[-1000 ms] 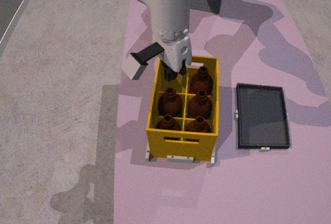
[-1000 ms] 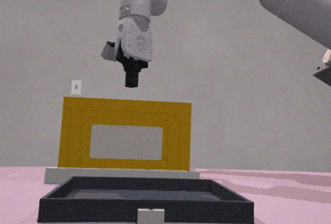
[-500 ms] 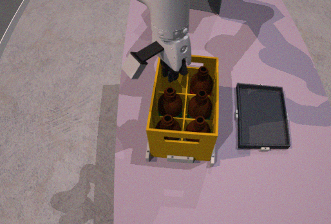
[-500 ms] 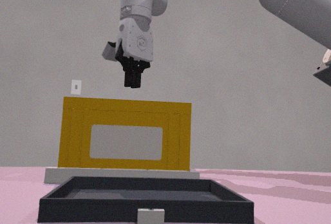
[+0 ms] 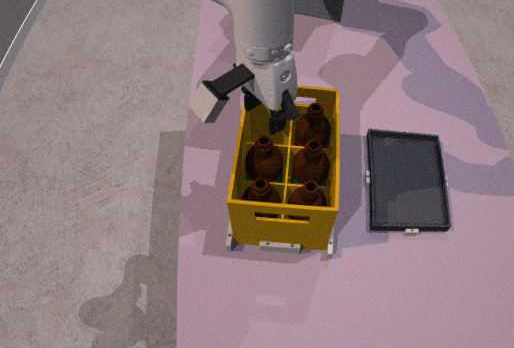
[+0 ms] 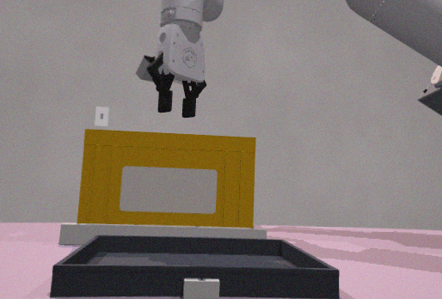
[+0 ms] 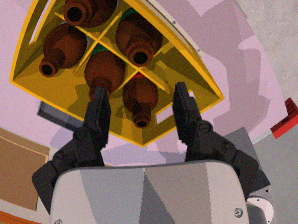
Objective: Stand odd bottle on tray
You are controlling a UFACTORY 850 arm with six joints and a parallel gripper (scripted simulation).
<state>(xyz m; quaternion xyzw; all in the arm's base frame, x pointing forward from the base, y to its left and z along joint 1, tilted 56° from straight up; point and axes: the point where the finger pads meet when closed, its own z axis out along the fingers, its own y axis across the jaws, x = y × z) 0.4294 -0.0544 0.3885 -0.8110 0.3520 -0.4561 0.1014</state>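
The yellow crate is 10 mm ahead of my hand, 40 mm to the left of it and 160 mm below it. From my hand the other things lie so: tray: 20 mm ahead, 320 mm to the left, 230 mm below; then bottle: 70 mm behind, 100 mm to the left, 160 mm below.
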